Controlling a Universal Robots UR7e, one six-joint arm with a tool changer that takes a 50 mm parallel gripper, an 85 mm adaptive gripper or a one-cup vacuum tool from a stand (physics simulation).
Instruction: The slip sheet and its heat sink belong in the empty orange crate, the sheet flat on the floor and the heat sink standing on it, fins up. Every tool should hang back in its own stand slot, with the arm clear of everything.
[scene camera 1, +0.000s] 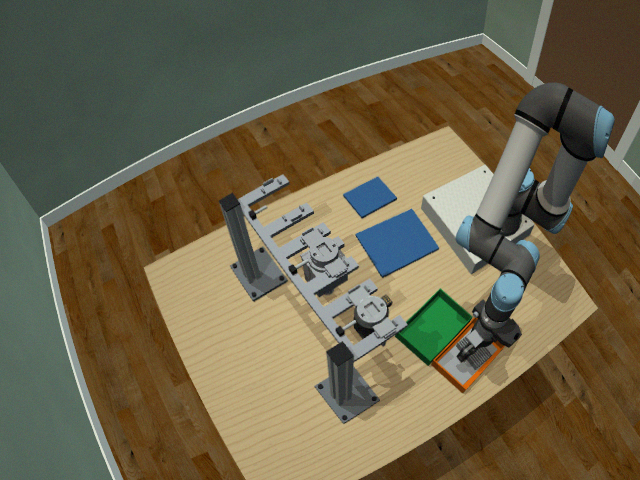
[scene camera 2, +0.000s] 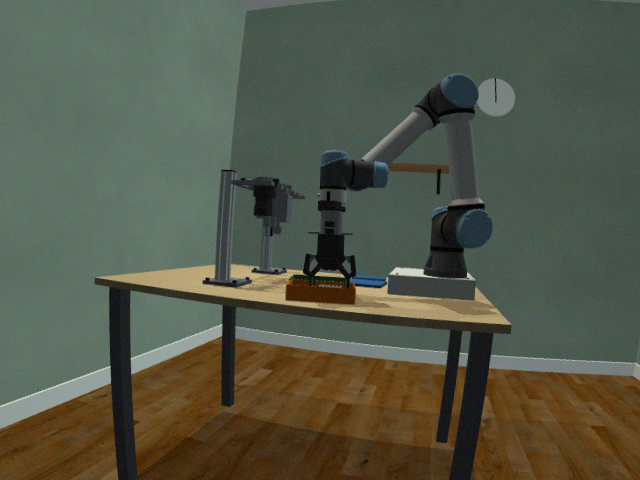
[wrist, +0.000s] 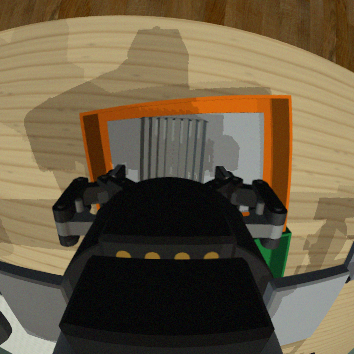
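Seen in the pictures: hand, tool point: (scene camera 2: 331, 228); arm's base, link origin: (scene camera 2: 445, 275).
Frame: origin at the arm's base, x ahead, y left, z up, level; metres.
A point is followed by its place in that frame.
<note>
The orange crate (scene camera 1: 464, 386) {x 0.327, y 0.455, z -0.064 m} (scene camera 2: 320, 295) {x 0.255, y 0.434, z -0.047 m} (wrist: 200, 105) {x 0.272, y 0.434, z -0.063 m} stands near the table edge. The grey slip sheet (scene camera 1: 454, 370) {x 0.339, y 0.396, z -0.062 m} (wrist: 251, 140) {x 0.334, y 0.419, z -0.061 m} lies flat on its floor. The ribbed heat sink (scene camera 1: 481, 358) {x 0.257, y 0.401, z -0.037 m} (scene camera 2: 330, 285) (wrist: 172, 145) {x 0.258, y 0.392, z -0.031 m} stands on the sheet, fins up, left of the crate's middle in the wrist view; its near end is hidden. My adaptive gripper (scene camera 1: 476, 348) (scene camera 2: 329, 283) (wrist: 171, 173) is open, its fingers down in the crate on either side of the heat sink, with a gap on each side. Two other tools (scene camera 1: 324, 251) {x 0.616, y 0.102, z 0.281 m} (scene camera 1: 371, 309) {x 0.566, y 0.271, z 0.282 m} hang in the tool stand (scene camera 1: 242, 242) {x 0.790, y -0.075, z 0.144 m} (scene camera 2: 225, 227) {x 0.648, y 0.372, z 0.119 m}.
A green crate (scene camera 1: 413, 349) {x 0.433, y 0.292, z -0.043 m} (wrist: 281, 255) {x 0.419, y 0.315, z -0.032 m} stands right beside the orange one. Two blue mats (scene camera 1: 369, 196) {x 0.369, y -0.246, z -0.057 m} (scene camera 1: 397, 242) {x 0.349, y -0.056, z -0.056 m} lie between the stand and the arm's white base block (scene camera 1: 449, 206) {x 0.157, y -0.091, z 0.002 m} (scene camera 2: 431, 286) {x 0.026, y 0.096, z -0.031 m}. The stand's far slots (scene camera 1: 289, 220) {x 0.667, y -0.008, z 0.276 m} hold no tool.
</note>
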